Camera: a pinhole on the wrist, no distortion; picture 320 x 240 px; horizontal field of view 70.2 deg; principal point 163.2 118.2 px. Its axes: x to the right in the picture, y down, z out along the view. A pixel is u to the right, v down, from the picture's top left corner.
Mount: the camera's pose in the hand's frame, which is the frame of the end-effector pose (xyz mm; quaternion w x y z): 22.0 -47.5 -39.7 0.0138 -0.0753 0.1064 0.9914
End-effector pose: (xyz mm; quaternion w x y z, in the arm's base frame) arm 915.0 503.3 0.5 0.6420 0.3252 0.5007 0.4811
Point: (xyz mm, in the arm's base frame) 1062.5 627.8 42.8
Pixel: 31.2 69.1
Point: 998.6 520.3 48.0
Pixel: 161.3 55.3
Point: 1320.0 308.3 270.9
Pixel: 249.2 121.8
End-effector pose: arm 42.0 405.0 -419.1 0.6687 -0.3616 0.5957 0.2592
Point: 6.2 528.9 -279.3
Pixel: outside the picture
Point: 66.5 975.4 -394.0
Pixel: 169.8 20.3
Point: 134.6 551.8 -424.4
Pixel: 145.6 99.0
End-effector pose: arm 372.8 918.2 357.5 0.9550 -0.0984 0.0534 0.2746
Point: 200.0 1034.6 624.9
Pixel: 225.8 46.3
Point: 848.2 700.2 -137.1
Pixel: behind the camera
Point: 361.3 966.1 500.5
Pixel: 164.4 86.2
